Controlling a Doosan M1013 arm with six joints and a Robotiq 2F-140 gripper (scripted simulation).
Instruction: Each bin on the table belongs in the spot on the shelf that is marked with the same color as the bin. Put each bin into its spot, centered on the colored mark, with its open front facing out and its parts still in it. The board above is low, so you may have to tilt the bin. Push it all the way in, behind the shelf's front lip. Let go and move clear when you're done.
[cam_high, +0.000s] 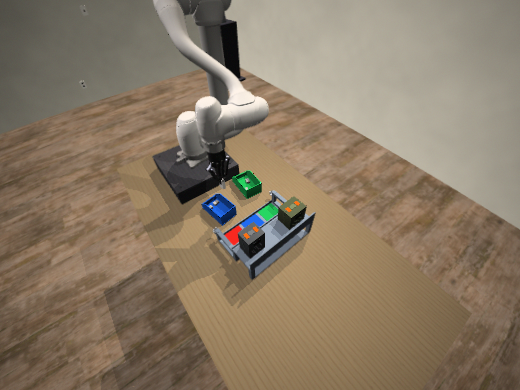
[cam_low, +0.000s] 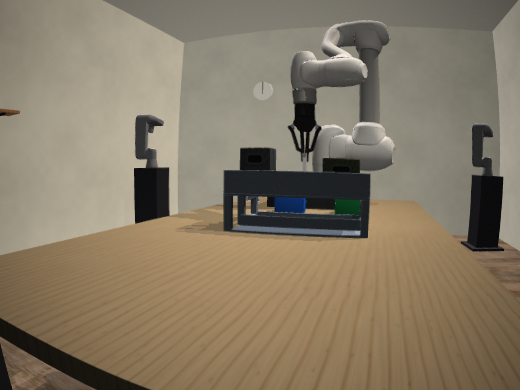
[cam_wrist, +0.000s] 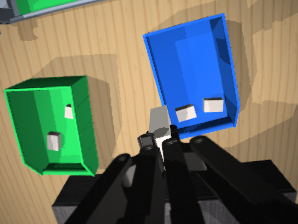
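Right now my hand is 15 cm above the blue bin and 5 cm to the left of it. From my hand the other things lie so: olive box: 34 cm ahead, 13 cm to the left, 4 cm below; then black box: 32 cm ahead, 10 cm to the right, 3 cm below; then green bin: 18 cm to the left, 15 cm below, 3 cm behind.
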